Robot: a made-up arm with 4 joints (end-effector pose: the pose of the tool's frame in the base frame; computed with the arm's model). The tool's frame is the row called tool. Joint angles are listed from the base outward.
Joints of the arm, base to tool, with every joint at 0 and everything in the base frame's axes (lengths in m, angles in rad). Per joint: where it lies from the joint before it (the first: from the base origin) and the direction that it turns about. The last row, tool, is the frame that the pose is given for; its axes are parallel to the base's.
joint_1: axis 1 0 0 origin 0.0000 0.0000 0.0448
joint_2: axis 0 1 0 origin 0.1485 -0.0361 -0.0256
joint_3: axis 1 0 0 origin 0.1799 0.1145 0.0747
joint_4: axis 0 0 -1 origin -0.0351 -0.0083 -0.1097
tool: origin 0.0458 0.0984 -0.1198
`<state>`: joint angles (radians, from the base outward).
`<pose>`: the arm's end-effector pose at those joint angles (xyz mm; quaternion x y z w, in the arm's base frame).
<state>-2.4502 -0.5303 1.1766 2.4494</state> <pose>356.9 -215.8 -81.5 -0.2539 -0.5185 -0.6436 0.5025</pose>
Working (the frame after each row of the table, in the pose's form):
after joint_1: 0.0 0.0 44.8 -0.9408 0.0000 0.0000 0.3389
after joint_2: 148.5 11.5 87.5 -0.9080 -0.0888 0.2466 0.3270
after joint_3: 265.9 22.4 -105.2 -0.5738 0.0630 0.2544 0.7759
after joint_4: 260.8 -91.9 -121.0 -0.2539 -0.5185 -0.6436 0.5025

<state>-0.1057 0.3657 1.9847 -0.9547</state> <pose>321.3 270.6 188.4 0.7470 -0.2837 0.1269 0.5877</pose>
Working (the frame after each row of the table, in the pose's form):
after joint_1: 0.0 0.0 44.8 -0.0528 0.0000 0.0000 0.9986
after joint_2: 148.5 -38.6 23.2 -0.0519 0.1816 -0.0096 0.9820
after joint_3: 343.2 75.8 16.5 0.7938 0.0912 -0.1573 0.5804
after joint_4: 323.5 184.0 51.9 0.7470 -0.2837 0.1269 0.5877

